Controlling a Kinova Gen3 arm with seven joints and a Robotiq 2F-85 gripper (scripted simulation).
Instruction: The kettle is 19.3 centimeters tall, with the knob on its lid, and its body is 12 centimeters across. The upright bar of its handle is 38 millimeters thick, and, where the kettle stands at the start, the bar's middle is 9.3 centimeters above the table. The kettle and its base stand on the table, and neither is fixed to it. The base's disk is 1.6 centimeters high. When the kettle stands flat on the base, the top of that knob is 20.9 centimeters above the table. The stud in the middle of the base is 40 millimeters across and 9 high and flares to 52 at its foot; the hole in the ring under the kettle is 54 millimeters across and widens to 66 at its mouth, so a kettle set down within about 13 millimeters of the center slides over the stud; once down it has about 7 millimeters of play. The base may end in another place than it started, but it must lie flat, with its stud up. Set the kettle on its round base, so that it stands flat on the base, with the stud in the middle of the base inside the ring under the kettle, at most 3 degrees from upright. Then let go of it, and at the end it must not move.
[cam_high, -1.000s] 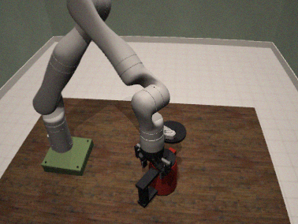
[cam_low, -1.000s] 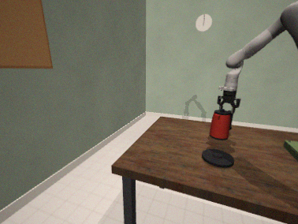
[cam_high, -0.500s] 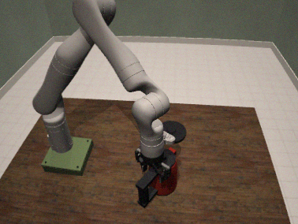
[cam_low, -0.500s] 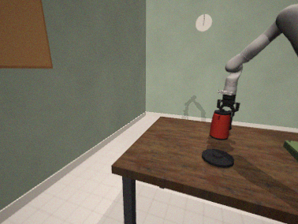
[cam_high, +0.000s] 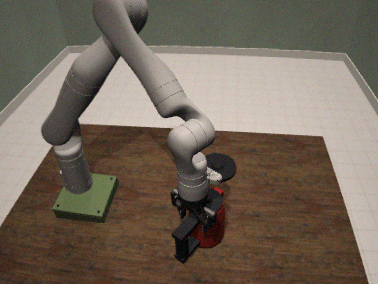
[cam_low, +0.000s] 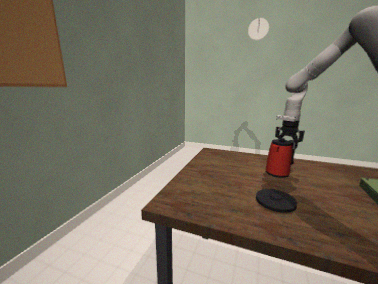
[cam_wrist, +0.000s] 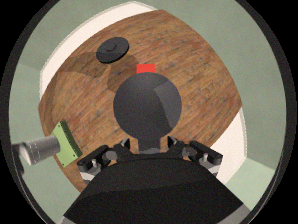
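Right now the red kettle is 5 cm below my hand, 2 cm to the left of it and 2 cm ahead of it. The rest, counted from my hand: round base (34 cm to the left, 13 cm below, 10 cm ahead).
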